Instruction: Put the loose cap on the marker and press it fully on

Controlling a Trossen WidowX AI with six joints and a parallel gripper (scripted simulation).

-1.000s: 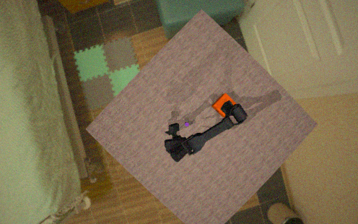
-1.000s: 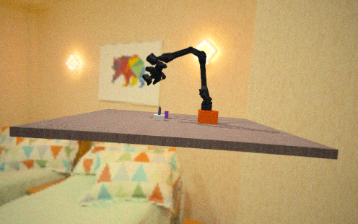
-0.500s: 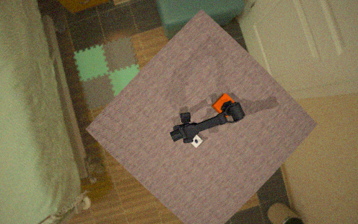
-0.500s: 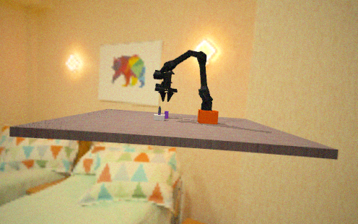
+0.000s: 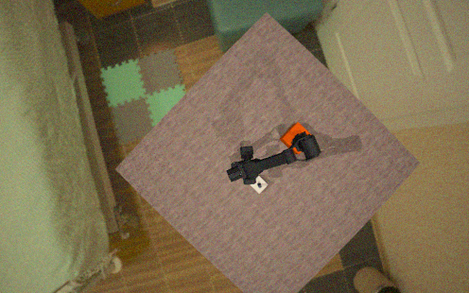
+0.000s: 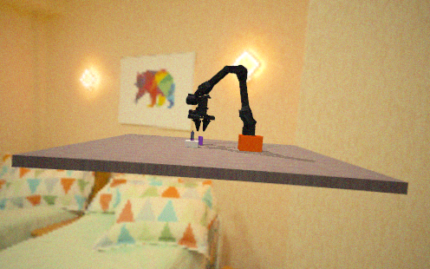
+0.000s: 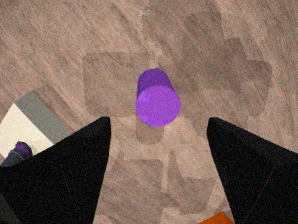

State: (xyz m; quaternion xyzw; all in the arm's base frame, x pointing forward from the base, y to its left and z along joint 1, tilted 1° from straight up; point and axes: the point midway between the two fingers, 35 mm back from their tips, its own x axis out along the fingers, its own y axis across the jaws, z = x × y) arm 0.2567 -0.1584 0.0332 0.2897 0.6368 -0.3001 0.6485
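The marker cap is 6 cm below my gripper tip. Also, from my gripper tip: holder block (13 cm to the left, 7 cm below, 6 cm ahead).
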